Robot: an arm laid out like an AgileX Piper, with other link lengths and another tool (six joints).
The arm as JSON. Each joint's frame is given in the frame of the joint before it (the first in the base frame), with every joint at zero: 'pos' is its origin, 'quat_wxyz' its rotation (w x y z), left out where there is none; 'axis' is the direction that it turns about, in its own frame. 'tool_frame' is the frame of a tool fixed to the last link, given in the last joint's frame.
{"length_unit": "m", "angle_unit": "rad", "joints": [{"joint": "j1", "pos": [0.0, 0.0, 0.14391], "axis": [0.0, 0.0, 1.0]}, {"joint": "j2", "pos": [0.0, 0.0, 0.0], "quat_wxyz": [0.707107, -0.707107, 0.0, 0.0], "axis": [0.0, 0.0, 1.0]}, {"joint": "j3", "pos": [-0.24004, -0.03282, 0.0], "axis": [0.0, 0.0, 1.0]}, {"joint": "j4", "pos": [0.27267, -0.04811, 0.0], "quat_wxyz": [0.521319, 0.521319, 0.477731, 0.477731], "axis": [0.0, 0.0, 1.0]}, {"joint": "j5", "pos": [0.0, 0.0, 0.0], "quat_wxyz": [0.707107, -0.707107, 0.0, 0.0], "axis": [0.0, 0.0, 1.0]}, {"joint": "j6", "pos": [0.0, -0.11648, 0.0], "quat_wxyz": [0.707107, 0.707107, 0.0, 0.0], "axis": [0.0, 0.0, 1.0]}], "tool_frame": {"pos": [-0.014, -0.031, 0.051], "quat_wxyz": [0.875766, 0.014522, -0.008, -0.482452]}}
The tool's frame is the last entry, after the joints.
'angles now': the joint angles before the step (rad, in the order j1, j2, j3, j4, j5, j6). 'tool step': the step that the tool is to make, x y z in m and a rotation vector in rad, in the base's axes. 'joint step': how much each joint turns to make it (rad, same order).
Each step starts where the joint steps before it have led.
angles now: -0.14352, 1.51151, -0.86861, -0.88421, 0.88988, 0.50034
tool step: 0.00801, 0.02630, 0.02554, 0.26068, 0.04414, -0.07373
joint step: 0.00211, 0.00249, -0.22440, 0.40703, 0.20979, -0.26220
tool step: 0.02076, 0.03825, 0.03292, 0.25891, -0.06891, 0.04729
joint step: 0.00000, -0.00421, -0.18580, 0.31543, 0.11494, -0.16640
